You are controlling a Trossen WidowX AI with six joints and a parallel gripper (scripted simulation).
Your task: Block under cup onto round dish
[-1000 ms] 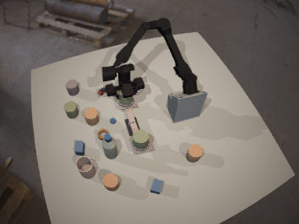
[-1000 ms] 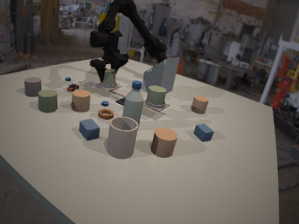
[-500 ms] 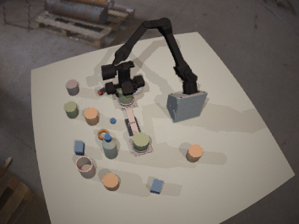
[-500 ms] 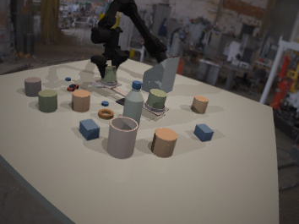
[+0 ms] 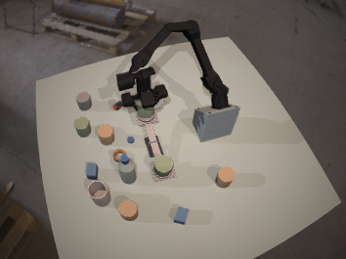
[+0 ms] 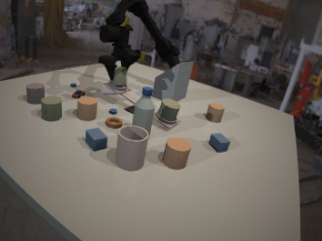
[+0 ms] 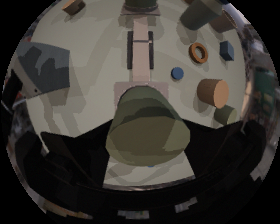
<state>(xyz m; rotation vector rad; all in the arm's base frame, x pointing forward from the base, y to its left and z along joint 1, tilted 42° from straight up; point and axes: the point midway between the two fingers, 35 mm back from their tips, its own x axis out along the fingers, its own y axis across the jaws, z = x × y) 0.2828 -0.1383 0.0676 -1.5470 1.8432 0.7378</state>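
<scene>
Right now my gripper tip is 20 mm above the block and 10 mm to the right of it. Also, from my gripper tip: round dish (110 mm to the right, 100 mm below, 80 mm behind); then toy car (150 mm to the right, 90 mm below, 80 mm ahead); then balance beam (130 mm to the left, 70 mm below, 20 mm ahead).
</scene>
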